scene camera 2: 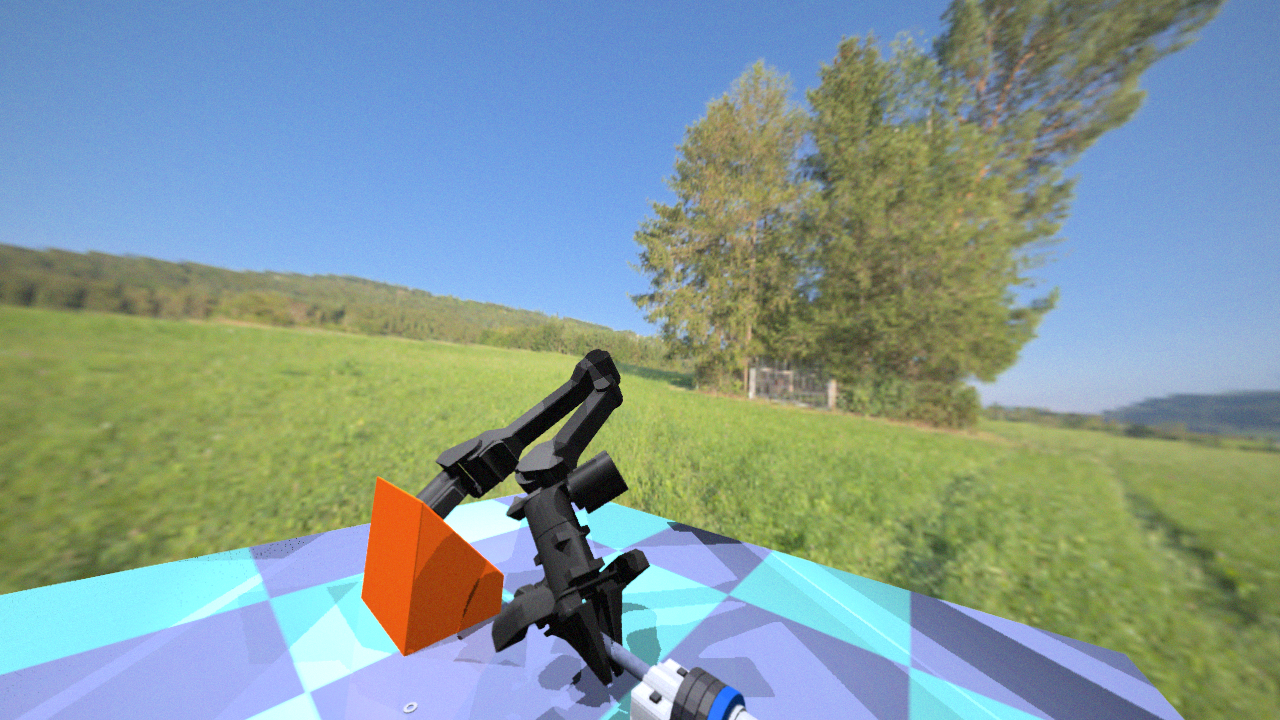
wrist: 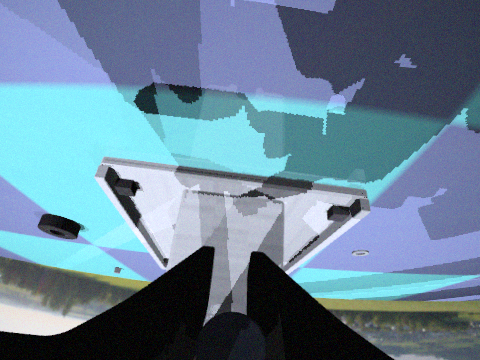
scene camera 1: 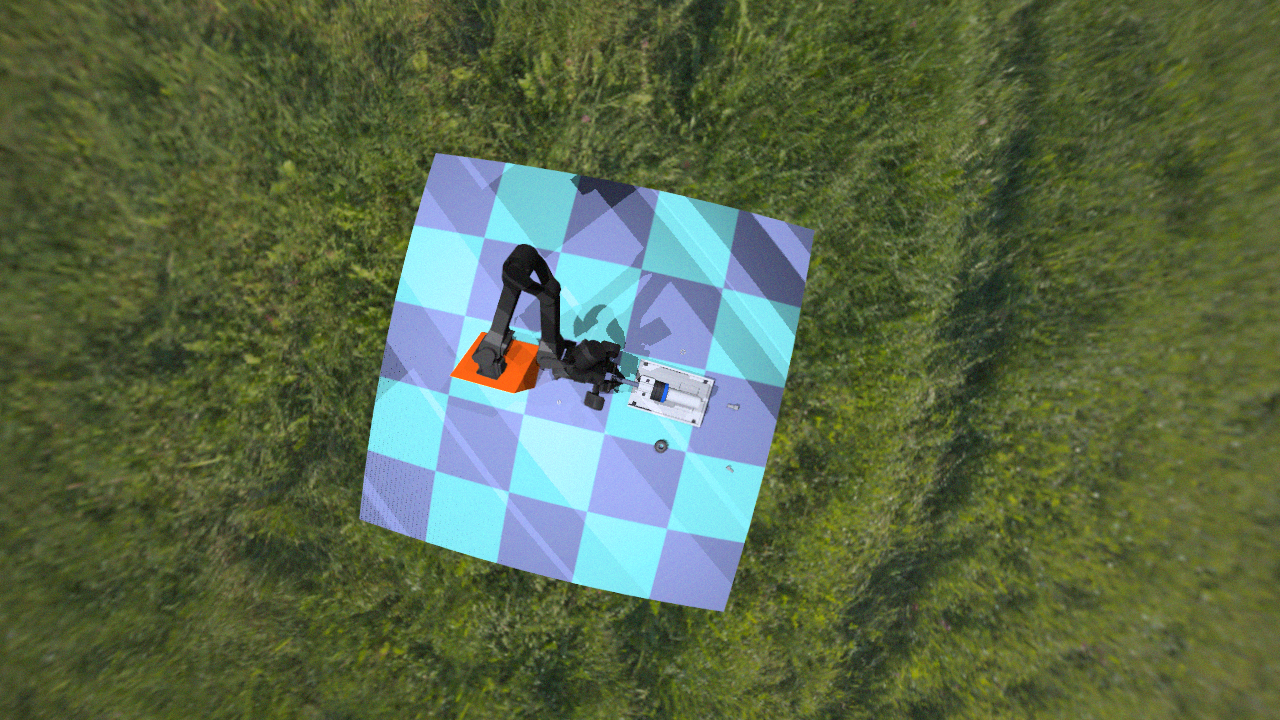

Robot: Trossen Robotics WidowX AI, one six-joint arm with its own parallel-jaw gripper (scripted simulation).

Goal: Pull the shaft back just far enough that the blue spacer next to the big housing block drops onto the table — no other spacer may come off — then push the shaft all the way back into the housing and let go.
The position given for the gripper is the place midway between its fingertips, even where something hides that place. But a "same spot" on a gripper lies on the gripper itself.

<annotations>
gripper: scene camera 2; wrist 231, 261; scene camera 1
same spot on gripper: [scene camera 1: 607, 385] = [scene camera 2: 579, 603]
</annotations>
